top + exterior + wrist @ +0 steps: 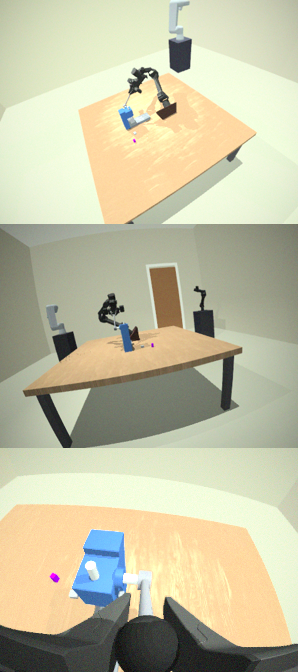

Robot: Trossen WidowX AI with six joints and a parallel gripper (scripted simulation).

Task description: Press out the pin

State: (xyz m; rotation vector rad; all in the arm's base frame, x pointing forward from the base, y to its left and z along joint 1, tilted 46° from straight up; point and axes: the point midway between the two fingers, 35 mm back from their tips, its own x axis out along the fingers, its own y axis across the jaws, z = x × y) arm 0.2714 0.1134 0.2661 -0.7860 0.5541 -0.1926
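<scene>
The lever is 2 cm ahead of my gripper tip, 1 cm to the left of it and 4 cm below it. From my gripper tip the other things lie so: small purple piece (12 cm ahead, 27 cm to the left, 28 cm below).
</scene>
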